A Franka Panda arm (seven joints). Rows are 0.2 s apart.
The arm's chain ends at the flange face. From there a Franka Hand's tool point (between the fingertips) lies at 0.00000 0.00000 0.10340 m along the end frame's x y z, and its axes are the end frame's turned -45 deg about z.
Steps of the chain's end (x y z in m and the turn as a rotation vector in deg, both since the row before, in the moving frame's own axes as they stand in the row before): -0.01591 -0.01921 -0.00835 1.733 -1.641 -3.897; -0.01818 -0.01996 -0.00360 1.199 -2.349 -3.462; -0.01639 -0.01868 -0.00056 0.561 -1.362 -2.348
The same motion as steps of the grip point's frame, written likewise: 0.00230 -0.02914 -0.00844 2.386 0.065 -3.897; -0.00034 -0.03145 -0.00371 2.509 -0.813 -3.462; 0.00055 -0.02723 -0.00059 1.360 -0.566 -2.348
